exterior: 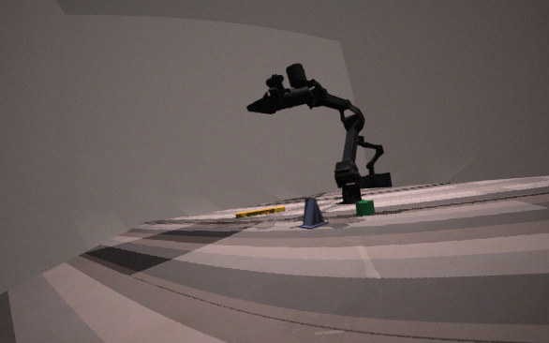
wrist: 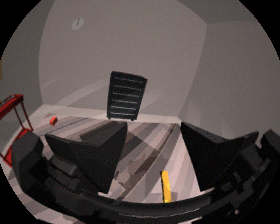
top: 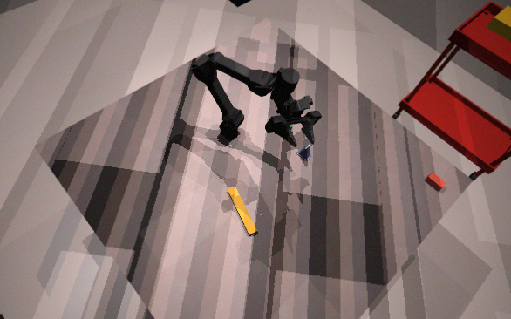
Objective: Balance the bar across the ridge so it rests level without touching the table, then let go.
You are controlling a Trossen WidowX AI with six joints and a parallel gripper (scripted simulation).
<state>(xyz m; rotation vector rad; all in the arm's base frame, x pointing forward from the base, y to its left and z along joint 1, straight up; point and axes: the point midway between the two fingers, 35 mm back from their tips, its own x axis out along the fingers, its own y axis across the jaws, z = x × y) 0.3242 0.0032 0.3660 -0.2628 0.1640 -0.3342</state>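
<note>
My gripper tip is now 50 mm past the yellow bar, 190 mm to the left of it and 350 mm above it. From my gripper tip the other things lie so: small red block (380 mm ahead, 510 mm to the left, 350 mm below); then green cube (210 mm behind, 210 mm to the left, 350 mm below).
</note>
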